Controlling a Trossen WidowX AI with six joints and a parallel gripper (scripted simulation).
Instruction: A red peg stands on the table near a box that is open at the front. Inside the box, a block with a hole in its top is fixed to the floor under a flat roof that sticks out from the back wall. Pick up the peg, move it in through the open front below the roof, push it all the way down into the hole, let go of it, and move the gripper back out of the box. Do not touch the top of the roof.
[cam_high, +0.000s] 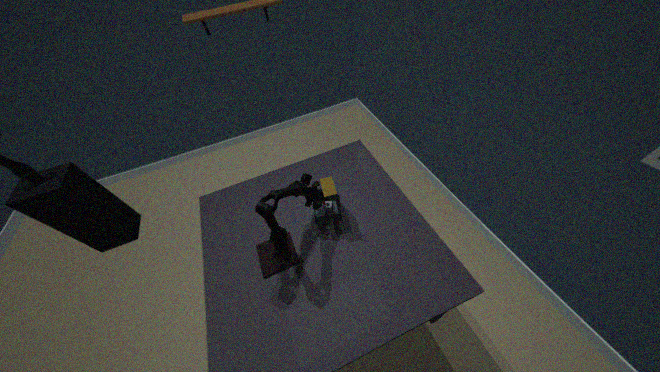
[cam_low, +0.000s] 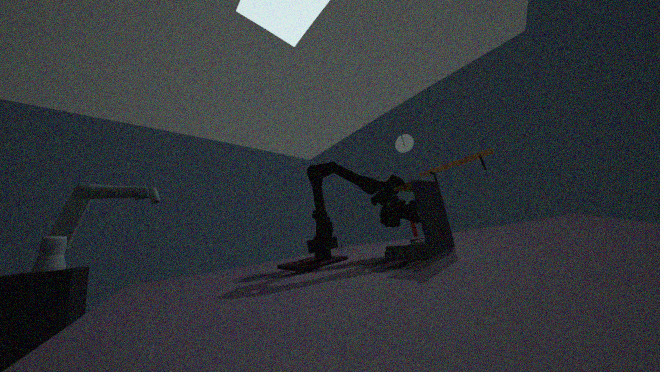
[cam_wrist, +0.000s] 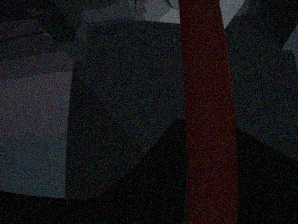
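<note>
Right now the yellow roof is 1 cm ahead of my gripper tip, 1 cm to the right of it and 12 cm above it. From my gripper tip the other things lie so: red peg: 3 cm behind, 1 cm to the left, 1 cm below.
</note>
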